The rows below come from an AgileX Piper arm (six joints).
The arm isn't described. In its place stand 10 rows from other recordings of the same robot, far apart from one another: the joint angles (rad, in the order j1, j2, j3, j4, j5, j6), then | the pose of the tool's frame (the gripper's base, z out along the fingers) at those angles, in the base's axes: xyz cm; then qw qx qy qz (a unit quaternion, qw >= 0).
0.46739 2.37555 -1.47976 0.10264 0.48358 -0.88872 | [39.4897 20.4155 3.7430 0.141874 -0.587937 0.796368 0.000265]
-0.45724 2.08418 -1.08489 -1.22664 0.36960 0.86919 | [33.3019 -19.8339 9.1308 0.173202 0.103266 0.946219 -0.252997]
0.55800 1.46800 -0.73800 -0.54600 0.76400 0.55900 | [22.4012 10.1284 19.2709 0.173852 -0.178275 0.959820 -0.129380]
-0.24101 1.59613 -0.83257 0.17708 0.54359 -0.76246 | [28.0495 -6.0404 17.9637 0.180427 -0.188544 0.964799 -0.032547]
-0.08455 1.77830 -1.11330 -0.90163 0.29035 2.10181 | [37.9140 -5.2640 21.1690 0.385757 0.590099 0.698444 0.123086]
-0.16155 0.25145 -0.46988 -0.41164 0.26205 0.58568 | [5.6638 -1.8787 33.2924 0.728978 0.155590 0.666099 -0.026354]
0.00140 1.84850 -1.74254 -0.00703 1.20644 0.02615 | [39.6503 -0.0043 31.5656 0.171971 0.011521 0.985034 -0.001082]
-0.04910 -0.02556 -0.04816 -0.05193 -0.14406 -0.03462 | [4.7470 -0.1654 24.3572 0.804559 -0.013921 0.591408 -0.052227]
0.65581 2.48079 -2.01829 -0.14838 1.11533 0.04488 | [40.0181 29.2660 10.4506 0.060813 -0.328195 0.941324 -0.049983]
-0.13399 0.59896 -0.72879 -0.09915 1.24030 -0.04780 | [7.4126 -1.8589 31.2287 0.264420 0.038619 0.960805 -0.073781]
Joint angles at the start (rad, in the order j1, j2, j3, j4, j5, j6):
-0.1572, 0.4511, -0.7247, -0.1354, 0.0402, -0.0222
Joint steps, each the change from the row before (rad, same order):
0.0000, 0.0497, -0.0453, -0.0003, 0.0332, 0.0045
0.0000, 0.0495, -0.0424, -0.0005, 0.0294, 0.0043
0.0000, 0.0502, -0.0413, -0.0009, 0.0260, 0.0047
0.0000, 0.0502, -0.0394, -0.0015, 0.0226, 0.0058
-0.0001, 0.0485, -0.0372, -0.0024, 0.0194, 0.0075
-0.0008, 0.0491, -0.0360, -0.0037, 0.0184, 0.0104
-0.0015, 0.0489, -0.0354, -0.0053, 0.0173, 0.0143
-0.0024, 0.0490, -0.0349, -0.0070, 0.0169, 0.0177
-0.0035, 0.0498, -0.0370, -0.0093, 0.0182, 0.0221
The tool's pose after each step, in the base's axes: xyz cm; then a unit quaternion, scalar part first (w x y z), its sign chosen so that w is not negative. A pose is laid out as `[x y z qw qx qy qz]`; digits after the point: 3 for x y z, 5 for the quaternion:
[8.430 -1.428 42.602 0.78989 0.00522 0.60003 -0.12653]
[9.441 -1.625 43.236 0.77907 0.00805 0.61440 -0.12450]
[10.521 -1.829 43.809 0.76850 0.01076 0.62793 -0.12246]
[11.659 -2.040 44.300 0.75820 0.01353 0.64070 -0.12023]
[12.801 -2.250 44.718 0.74860 0.01653 0.65226 -0.11783]
[14.005 -2.483 45.046 0.73861 0.02041 0.66391 -0.11517]
[15.234 -2.735 45.312 0.72876 0.02549 0.67505 -0.11209]
[16.495 -3.015 45.508 0.71870 0.03176 0.68600 -0.10895]
[17.781 -3.335 45.688 0.70852 0.03965 0.69659 -0.10583]

